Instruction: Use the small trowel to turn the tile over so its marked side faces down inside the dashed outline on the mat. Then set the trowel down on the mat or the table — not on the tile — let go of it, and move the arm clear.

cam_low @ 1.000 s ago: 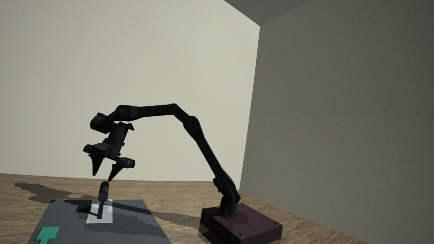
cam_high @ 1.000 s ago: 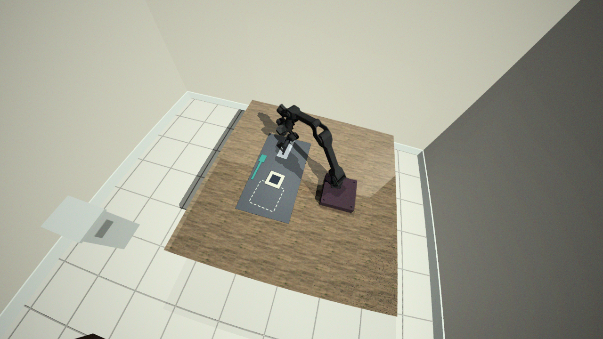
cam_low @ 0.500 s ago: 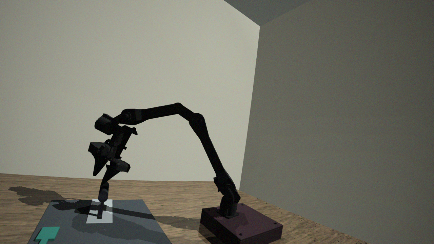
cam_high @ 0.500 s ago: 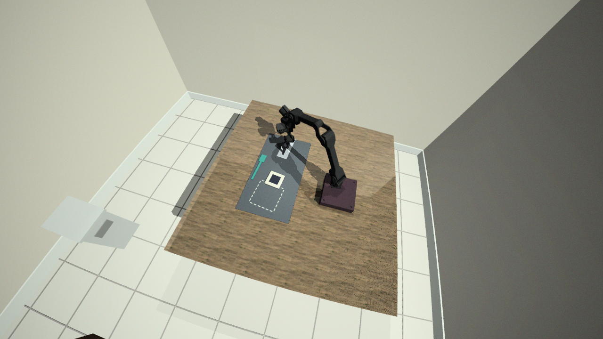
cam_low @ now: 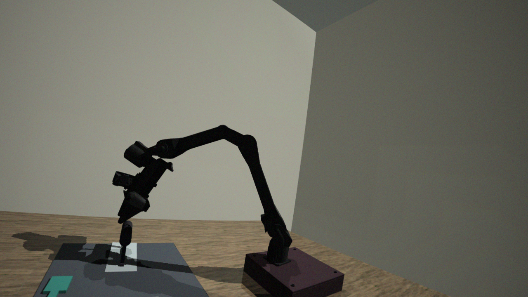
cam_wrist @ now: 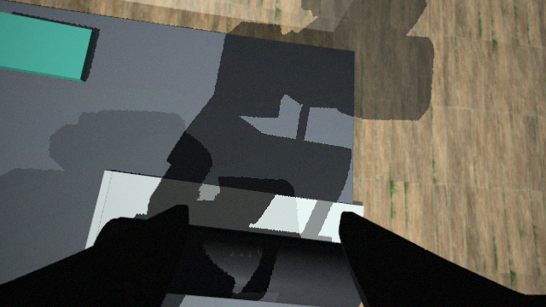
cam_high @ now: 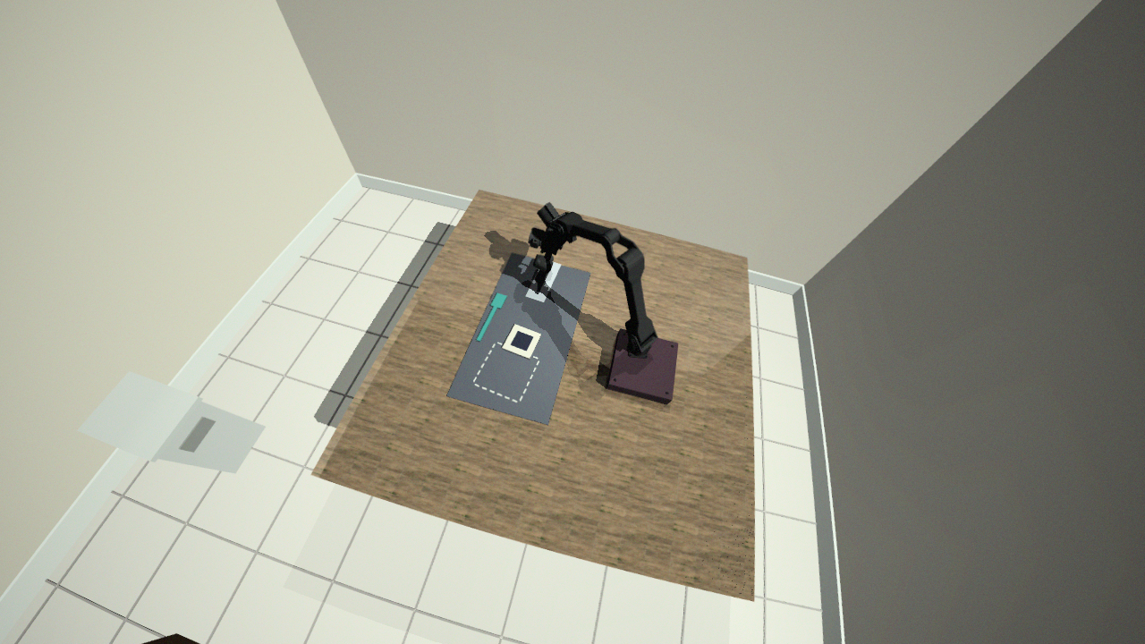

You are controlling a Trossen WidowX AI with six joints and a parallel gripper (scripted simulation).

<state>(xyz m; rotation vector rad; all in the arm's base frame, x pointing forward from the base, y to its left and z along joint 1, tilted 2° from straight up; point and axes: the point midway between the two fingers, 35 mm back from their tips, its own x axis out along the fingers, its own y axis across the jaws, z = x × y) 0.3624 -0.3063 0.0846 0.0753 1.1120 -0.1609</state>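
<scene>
Now: the cream tile 300 mm to the left of my gripper tip, 100 mm below it and 20 mm ahead of it. From my gripper tip the other things lie so: teal flat tool (190 mm to the left, 150 mm ahead, 100 mm below).
</scene>
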